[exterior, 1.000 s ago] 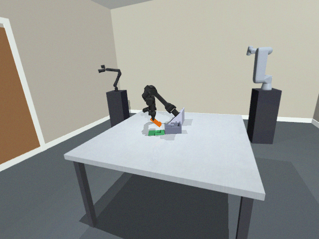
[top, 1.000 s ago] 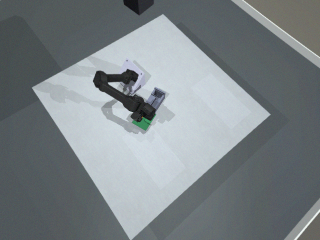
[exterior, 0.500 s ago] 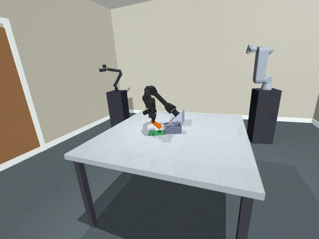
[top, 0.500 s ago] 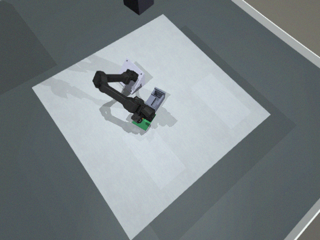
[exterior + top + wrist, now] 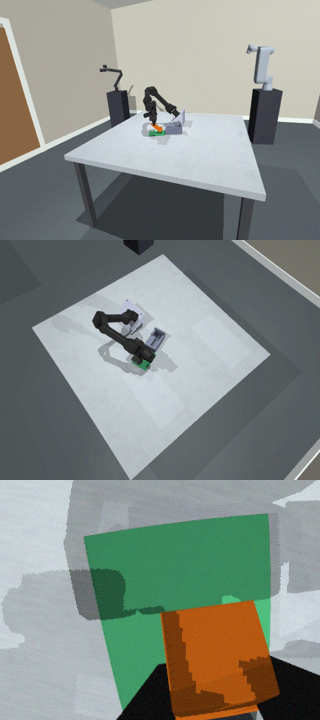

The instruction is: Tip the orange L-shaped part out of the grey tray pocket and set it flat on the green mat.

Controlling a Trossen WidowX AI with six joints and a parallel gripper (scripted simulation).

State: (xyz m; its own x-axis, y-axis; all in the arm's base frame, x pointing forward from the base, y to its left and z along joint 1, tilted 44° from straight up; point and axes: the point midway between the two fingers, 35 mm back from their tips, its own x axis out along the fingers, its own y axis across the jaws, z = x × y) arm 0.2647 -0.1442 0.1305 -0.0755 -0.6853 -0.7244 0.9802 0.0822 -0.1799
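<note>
Right now my gripper tip is 30 mm to the right of the orange L-shaped part, 30 mm above it and 20 mm past it. The rest, counted from my gripper tip: green mat (100 mm below, 20 mm to the left, 10 mm behind).
</note>
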